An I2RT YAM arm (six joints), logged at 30 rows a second.
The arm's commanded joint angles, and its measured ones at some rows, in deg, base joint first. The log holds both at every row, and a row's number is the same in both.
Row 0, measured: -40.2 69.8 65.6 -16.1 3.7 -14.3
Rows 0 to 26, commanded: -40.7 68.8 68.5 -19.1 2.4 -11.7; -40.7 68.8 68.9 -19.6 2.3 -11.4; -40.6 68.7 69.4 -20.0 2.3 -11.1; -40.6 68.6 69.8 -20.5 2.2 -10.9; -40.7 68.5 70.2 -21.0 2.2 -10.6; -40.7 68.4 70.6 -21.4 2.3 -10.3; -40.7 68.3 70.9 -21.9 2.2 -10.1; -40.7 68.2 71.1 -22.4 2.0 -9.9; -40.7 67.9 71.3 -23.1 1.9 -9.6; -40.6 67.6 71.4 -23.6 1.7 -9.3; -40.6 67.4 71.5 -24.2 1.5 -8.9; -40.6 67.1 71.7 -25.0 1.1 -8.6; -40.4 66.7 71.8 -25.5 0.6 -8.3; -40.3 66.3 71.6 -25.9 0.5 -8.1; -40.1 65.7 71.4 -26.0 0.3 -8.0; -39.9 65.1 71.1 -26.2 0.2 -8.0; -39.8 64.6 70.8 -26.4 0.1 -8.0; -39.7 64.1 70.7 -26.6 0.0 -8.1; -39.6 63.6 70.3 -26.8 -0.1 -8.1; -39.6 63.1 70.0 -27.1 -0.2 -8.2; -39.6 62.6 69.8 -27.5 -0.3 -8.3; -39.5 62.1 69.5 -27.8 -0.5 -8.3; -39.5 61.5 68.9 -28.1 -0.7 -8.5; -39.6 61.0 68.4 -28.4 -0.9 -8.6; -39.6 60.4 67.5 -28.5 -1.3 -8.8; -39.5 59.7 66.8 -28.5 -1.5 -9.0; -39.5 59.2 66.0 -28.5 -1.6 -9.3
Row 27, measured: -39.9 60.6 68.2 -26.5 0.2 -9.2
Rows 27 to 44, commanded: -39.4 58.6 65.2 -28.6 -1.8 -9.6; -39.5 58.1 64.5 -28.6 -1.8 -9.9; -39.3 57.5 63.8 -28.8 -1.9 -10.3; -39.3 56.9 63.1 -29.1 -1.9 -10.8; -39.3 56.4 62.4 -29.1 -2.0 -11.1; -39.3 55.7 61.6 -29.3 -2.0 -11.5; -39.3 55.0 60.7 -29.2 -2.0 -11.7; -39.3 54.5 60.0 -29.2 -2.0 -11.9; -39.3 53.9 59.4 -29.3 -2.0 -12.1; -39.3 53.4 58.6 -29.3 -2.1 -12.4; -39.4 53.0 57.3 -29.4 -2.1 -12.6; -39.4 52.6 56.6 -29.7 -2.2 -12.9; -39.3 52.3 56.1 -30.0 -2.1 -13.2; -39.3 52.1 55.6 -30.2 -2.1 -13.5; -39.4 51.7 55.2 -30.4 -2.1 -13.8; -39.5 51.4 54.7 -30.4 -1.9 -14.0; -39.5 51.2 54.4 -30.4 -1.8 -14.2; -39.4 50.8 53.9 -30.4 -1.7 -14.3
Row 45, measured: -39.8 52.1 55.2 -29.3 -1.1 -13.1
